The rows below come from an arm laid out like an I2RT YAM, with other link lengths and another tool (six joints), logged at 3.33 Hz.
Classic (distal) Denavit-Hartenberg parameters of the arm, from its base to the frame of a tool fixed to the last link. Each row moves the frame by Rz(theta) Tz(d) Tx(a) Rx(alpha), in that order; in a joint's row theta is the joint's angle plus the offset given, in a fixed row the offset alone. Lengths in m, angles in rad.
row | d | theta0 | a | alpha
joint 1 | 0.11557 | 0.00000 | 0.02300 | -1.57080
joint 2 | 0.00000 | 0.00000 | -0.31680 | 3.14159
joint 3 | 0.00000 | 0.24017 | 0.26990 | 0.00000
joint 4 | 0.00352 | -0.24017 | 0.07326 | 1.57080
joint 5 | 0.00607 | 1.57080 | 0.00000 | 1.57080
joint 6 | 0.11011 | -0.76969 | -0.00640 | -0.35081
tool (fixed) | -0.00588 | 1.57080 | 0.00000 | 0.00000
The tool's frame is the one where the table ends.
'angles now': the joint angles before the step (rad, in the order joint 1, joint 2, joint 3, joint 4, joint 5, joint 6). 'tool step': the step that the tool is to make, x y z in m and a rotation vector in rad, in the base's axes. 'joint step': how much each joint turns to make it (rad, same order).
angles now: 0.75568, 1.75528, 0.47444, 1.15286, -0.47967, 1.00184
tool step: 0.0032, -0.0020, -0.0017, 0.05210, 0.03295, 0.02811
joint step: -0.02231, 0.04303, -0.00501, 0.08970, -0.05663, 0.06284
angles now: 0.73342, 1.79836, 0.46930, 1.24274, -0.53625, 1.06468
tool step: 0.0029, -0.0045, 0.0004, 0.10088, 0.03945, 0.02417
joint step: -0.02487, 0.07180, -0.01836, 0.19029, -0.05274, 0.11820
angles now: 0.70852, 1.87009, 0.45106, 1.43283, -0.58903, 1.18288
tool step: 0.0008, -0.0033, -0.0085, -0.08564, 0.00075, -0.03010
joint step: -0.00188, -0.03850, -0.00165, -0.13421, 0.03047, -0.07568
